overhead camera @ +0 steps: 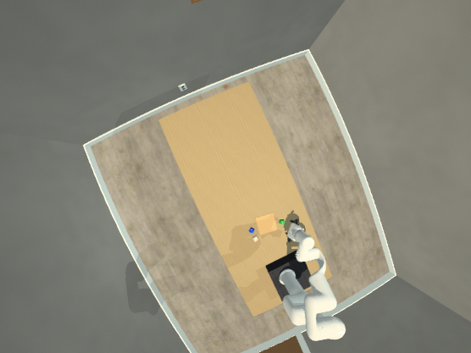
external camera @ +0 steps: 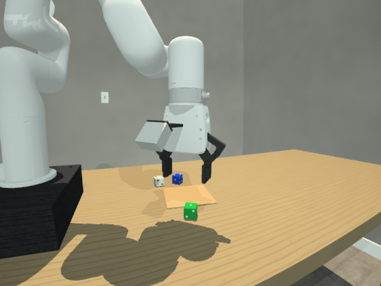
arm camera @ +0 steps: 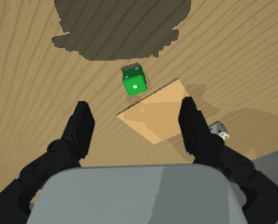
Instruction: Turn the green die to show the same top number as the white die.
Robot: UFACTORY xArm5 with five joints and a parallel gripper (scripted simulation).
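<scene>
Right now the green die is 20 mm ahead of my hand, 20 mm to the left of it and 100 mm below it. The rest, counted from my hand: blue die (70 mm ahead, 250 mm to the left, 100 mm below); then tan mat (60 mm ahead, 130 mm to the left, 110 mm below); then white die (250 mm to the left, 100 mm below).
</scene>
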